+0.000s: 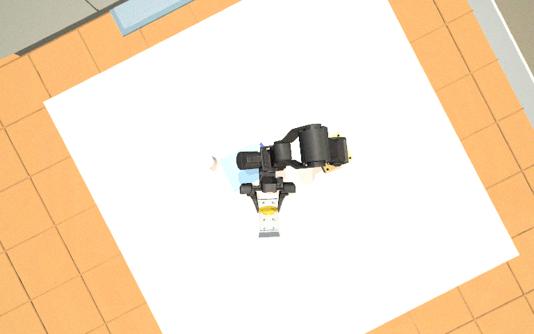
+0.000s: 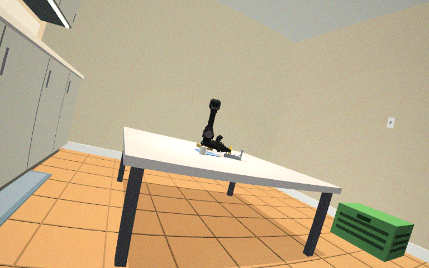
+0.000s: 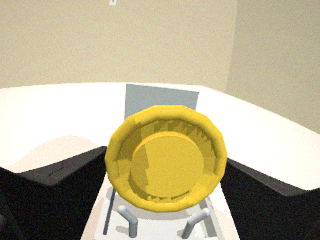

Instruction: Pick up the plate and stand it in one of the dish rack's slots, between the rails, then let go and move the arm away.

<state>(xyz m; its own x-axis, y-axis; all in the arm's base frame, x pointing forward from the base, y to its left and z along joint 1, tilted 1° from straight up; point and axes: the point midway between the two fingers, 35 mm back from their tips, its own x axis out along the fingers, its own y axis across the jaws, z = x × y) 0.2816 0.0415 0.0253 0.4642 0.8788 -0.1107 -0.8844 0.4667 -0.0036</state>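
My gripper tip is 10 mm to the left of the yellow plate. The rest, counted from my gripper tip: blue utensil (180 mm to the right, 100 mm behind, 50 mm below); then mat (180 mm to the right, 50 mm below); then grey dish rack (30 mm below, 20 mm to the left, 10 mm ahead).
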